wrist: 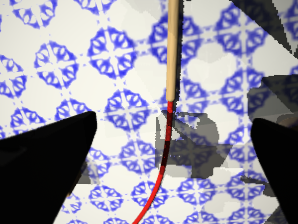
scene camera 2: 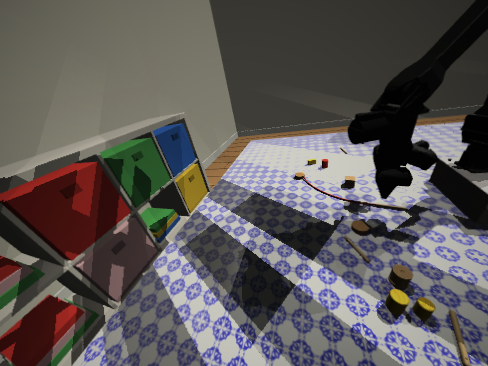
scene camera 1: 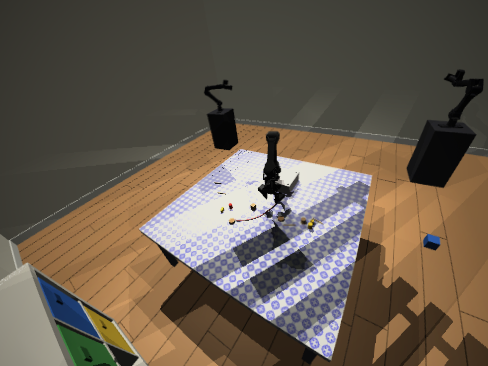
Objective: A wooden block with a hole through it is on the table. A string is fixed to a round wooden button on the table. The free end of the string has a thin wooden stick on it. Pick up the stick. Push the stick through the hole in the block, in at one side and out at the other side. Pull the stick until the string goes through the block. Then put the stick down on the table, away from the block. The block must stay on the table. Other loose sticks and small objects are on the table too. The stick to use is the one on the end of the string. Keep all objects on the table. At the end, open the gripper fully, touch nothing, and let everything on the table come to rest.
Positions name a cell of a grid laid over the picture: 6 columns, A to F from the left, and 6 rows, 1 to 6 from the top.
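Scene camera 2 shows the gripper (scene camera 2: E4), open and holding nothing. The wrist view shows the gripper (wrist: D4) too.
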